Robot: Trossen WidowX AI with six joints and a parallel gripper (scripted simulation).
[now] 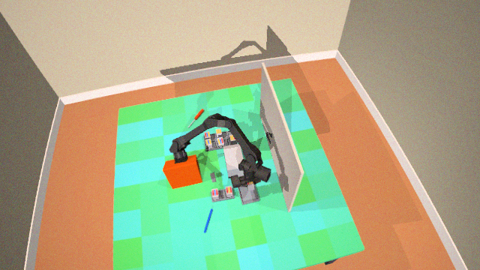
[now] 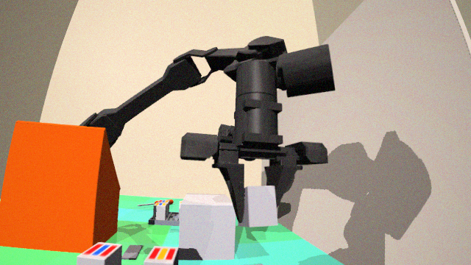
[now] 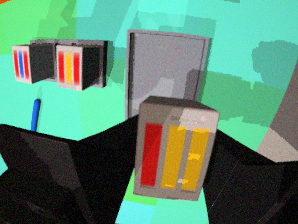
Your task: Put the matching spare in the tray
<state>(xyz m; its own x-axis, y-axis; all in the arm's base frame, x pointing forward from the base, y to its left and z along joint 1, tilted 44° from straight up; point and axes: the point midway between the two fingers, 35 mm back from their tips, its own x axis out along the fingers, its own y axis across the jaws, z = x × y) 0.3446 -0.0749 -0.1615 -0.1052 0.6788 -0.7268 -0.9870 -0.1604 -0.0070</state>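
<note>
My gripper tip is 1 cm past the grey tray and 10 cm above it. The rest, counted from my gripper tip: grey spare block: 3 cm above; blue pen: 24 cm behind, 13 cm to the right, 9 cm below; grey mounted unit: 6 cm behind, 20 cm to the left, 5 cm below.
</note>
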